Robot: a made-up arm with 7 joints.
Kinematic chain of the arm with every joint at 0, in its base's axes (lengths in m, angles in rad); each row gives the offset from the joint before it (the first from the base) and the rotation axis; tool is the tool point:
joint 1: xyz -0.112 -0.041 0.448 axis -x
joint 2: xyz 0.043 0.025 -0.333 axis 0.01 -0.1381 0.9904
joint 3: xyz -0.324 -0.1 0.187 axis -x
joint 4: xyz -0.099 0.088 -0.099 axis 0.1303 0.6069 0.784
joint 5: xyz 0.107 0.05 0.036 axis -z
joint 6: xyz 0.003 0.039 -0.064 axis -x
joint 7: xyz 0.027 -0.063 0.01 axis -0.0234 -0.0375 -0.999
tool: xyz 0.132 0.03 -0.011
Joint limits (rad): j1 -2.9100..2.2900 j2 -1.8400..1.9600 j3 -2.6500..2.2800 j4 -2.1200..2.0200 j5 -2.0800..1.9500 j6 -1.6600..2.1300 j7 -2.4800..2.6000
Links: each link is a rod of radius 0.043 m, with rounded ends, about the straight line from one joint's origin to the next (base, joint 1, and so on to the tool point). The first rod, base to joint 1, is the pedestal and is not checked.
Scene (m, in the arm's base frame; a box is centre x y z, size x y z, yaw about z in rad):
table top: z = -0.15
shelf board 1: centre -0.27 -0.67 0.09 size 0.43 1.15 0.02 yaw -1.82
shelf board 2: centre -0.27 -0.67 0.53 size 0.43 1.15 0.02 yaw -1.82
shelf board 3: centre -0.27 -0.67 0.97 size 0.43 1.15 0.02 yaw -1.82
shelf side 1: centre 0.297 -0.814 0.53 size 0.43 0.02 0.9 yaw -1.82
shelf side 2: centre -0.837 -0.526 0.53 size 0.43 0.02 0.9 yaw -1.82
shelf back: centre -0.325 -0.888 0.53 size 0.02 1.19 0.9 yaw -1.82
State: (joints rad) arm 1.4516 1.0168 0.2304 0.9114 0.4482 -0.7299 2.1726
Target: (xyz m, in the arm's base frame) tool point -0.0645 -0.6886 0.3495
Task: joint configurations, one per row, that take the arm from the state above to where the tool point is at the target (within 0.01 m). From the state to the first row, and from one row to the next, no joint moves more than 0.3 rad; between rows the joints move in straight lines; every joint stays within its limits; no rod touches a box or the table.
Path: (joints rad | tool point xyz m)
1: 1.5714 0.9624 -0.0340 0.9069 0.6246 -0.8331 1.9195 | -0.3106 -0.5153 0.7874
2: 1.6911 0.9080 -0.2983 0.9024 0.8009 -0.9364 1.6663 | -0.3934 -0.4655 0.7689
3: 1.8109 0.8535 -0.5627 0.8979 0.9773 -1.0396 1.4132 | -0.4601 -0.3977 0.7307
4: 1.9307 0.7991 -0.8271 0.8933 1.1537 -1.1428 1.1600 | -0.5004 -0.3191 0.6790
5: 2.0505 0.7447 -1.0915 0.8888 1.3301 -1.2461 0.9069 | -0.5111 -0.2379 0.6243
6: 2.1702 0.6903 -1.3558 0.8843 1.5064 -1.3493 0.6538 | -0.4965 -0.1607 0.5774
7: 2.2900 0.6359 -1.6202 0.8798 1.6828 -1.4526 0.4006 | -0.4664 -0.0897 0.5458
8: 2.2900 0.3685 -1.4094 0.8578 1.5012 -1.4768 0.5862 | -0.4720 -0.2069 0.4534
9: 2.2900 0.1012 -1.1986 0.8359 1.3196 -1.5010 0.7717 | -0.4345 -0.3231 0.3764
10: 2.2900 -0.1661 -0.9878 0.8139 1.1380 -1.5253 0.9572 | -0.3656 -0.4298 0.3248
11: 2.2900 -0.4334 -0.7770 0.7919 0.9564 -1.5495 1.1427 | -0.2809 -0.5211 0.3026
12: 2.2900 -0.7008 -0.5662 0.7700 0.7748 -1.5738 1.3283 | -0.1958 -0.5943 0.3062
13: 2.2900 -0.9681 -0.3555 0.7480 0.5932 -1.5980 1.5138 | -0.1221 -0.6495 0.3263
14: 2.2900 -1.2354 -0.1447 0.7260 0.4116 -1.6223 1.6993 | -0.0645 -0.6886 0.3495

